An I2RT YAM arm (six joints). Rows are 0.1 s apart.
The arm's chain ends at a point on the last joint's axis. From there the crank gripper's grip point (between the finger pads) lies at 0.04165 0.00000 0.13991 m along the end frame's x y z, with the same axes.
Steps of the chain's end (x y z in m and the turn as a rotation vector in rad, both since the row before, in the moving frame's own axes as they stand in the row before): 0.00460 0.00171 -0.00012 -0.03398 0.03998 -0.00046; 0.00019 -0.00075 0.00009 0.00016 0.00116 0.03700; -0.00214 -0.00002 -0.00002 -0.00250 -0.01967 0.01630; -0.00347 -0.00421 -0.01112 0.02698 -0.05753 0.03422; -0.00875 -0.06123 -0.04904 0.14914 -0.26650 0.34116; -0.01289 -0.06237 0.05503 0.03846 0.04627 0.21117; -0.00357 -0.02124 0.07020 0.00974 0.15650 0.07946; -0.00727 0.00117 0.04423 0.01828 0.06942 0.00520
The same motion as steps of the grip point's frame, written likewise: 0.01016 0.00641 -0.00198 -0.03398 0.03998 -0.00046; 0.00032 0.00077 0.00004 0.00016 0.00116 0.03700; -0.00491 0.00099 0.00077 -0.00250 -0.01967 0.01630; -0.01154 -0.00673 -0.00899 0.02698 -0.05753 0.03422; -0.04508 -0.07472 -0.04369 0.14914 -0.26650 0.34116; -0.00687 -0.05827 0.05303 0.03846 0.04627 0.21117; 0.01763 -0.01840 0.06202 0.00974 0.15650 0.07946; 0.00234 -0.00112 0.04098 0.01828 0.06942 0.00520
